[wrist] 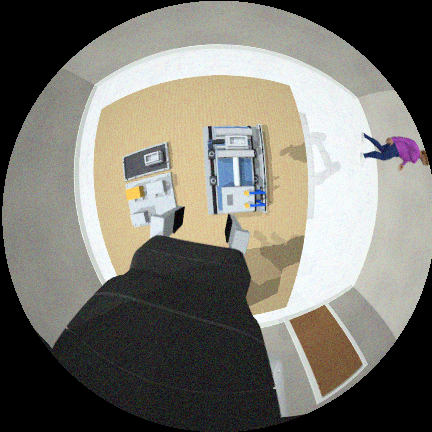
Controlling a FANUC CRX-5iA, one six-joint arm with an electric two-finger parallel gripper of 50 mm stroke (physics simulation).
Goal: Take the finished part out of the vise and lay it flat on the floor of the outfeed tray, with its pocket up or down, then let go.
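Places are measured from the arm's base along level axes (x back, y left, z down), in centimetres.
Where they show: gripper, fingertip midpoint: (204,218).
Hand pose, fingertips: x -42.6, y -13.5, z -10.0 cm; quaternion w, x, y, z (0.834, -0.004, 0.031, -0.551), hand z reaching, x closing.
Note:
Things, the pixels of their top centre, and the offset from my fingertips.
- vise, top centre: (238,164) dx -6.7, dy -9.8, dz +22.6 cm
- light grey part, top centre: (237,140) dx -13.2, dy -10.7, dz +21.0 cm
- light grey part with a pocket, top centre: (150,156) dx -17.1, dy +15.6, dz +28.4 cm
- light grey plate, top centre: (149,201) dx -2.9, dy +21.4, dz +31.7 cm
- yellow block, top centre: (132,193) dx -7.5, dy +25.5, dz +28.1 cm
My gripper (204,218) is open and empty, its two fingers wide apart high above the table. The vise (241,155) is in the upper middle of the wrist view, at the top end of a blue and grey machine, well beyond the fingertips. A light grey part (237,141) with a pocket facing up sits between its jaws. The outfeed tray (134,167), with a dark floor and a light rim, lies to the left of the machine. Another light grey part with a pocket (153,158) lies in its right half, pocket up.
A light grey plate (150,201) beside the tray carries a yellow block (134,192) and grey blocks (159,187) (141,216). Blue and yellow fittings (256,192) stick out at the machine's lower right. A person (402,147) shows at the far right.

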